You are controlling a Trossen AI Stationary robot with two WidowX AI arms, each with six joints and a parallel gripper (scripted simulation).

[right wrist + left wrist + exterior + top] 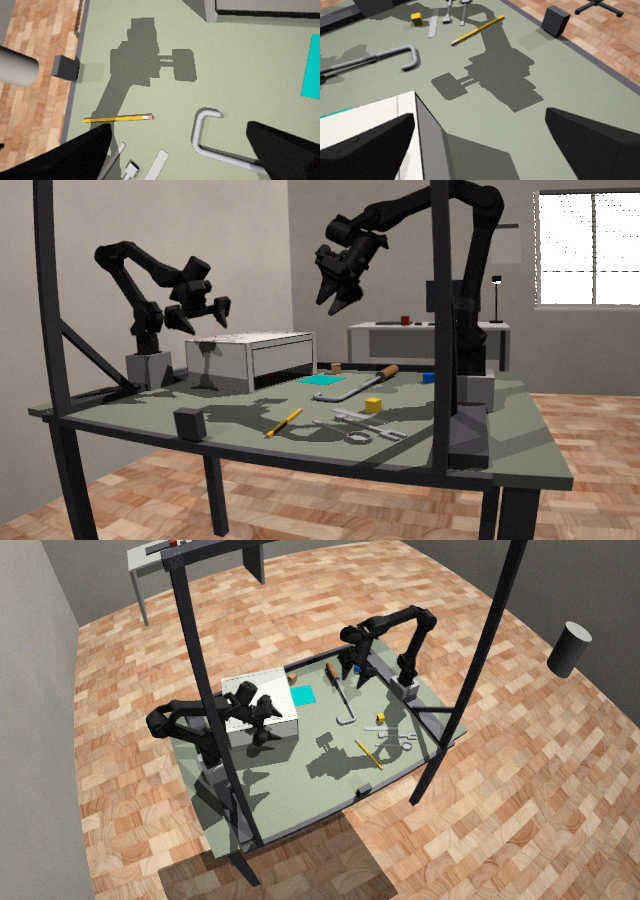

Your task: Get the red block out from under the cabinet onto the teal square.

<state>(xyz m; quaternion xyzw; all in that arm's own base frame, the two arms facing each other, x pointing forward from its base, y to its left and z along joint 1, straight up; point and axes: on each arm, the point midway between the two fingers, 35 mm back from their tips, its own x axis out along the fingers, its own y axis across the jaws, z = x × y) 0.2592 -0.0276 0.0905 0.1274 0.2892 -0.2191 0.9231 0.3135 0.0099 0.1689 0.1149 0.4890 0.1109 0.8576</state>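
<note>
My right gripper is now 210 mm short of the teal square, 120 mm to the right of it and 240 mm above it. The rest, counted from my right hand: hook tool: 140 mm ahead, 20 mm to the right, 230 mm below; then yellow cube: 80 mm behind, 110 mm to the right, 230 mm below; then pencil: 200 mm behind, 30 mm to the left, 240 mm below.
</note>
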